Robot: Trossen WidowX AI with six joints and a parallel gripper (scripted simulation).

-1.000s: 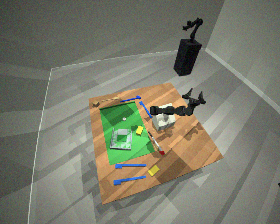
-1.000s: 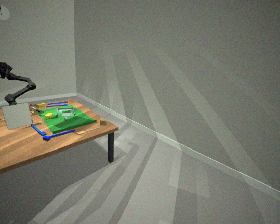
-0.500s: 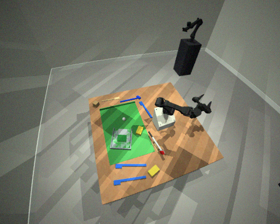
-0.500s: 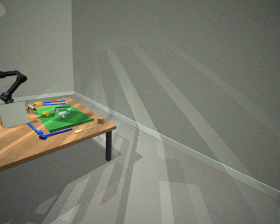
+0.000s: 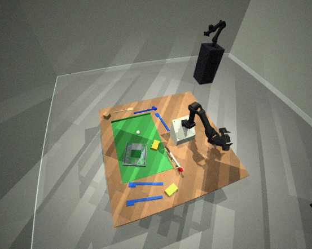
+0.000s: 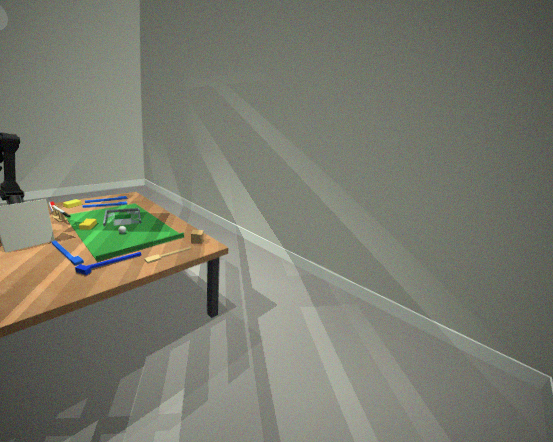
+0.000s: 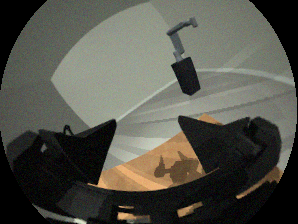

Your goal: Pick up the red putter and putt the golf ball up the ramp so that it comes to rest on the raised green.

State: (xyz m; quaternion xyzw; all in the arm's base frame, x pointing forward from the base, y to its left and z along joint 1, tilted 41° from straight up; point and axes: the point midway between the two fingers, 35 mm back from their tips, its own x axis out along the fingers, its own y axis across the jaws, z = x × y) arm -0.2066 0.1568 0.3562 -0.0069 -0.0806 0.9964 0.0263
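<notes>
Right now my gripper tip is 450 mm short of the red putter, 280 mm above it and 70 mm to the left of it. The rest, counted from my gripper tip: wooden stick (870 mm to the right, 790 mm ahead, 340 mm below); white golf ball (710 mm ahead, 490 mm to the right, 320 mm below); tan block (1020 mm ahead, 820 mm to the right, 310 mm below).
</notes>
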